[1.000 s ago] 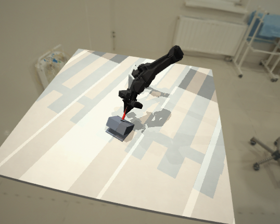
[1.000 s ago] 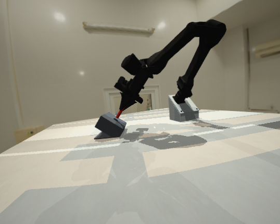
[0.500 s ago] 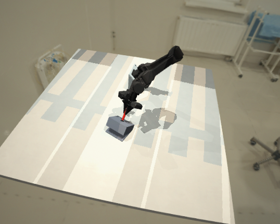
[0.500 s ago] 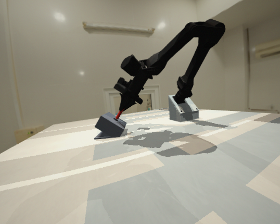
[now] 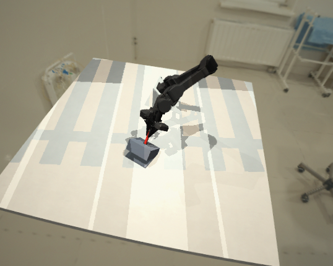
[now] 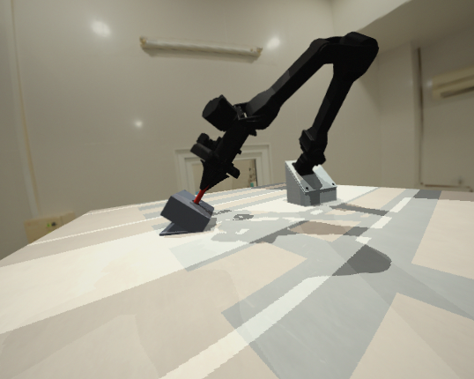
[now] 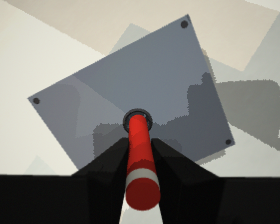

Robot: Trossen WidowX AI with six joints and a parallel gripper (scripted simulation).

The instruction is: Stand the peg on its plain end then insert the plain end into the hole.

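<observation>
The dark sloped panel is 40 mm ahead of my gripper tip, 10 mm to the right of it and 50 mm below it. The rest, counted from my gripper tip: red peg (10 mm behind, 10 mm above).
</observation>
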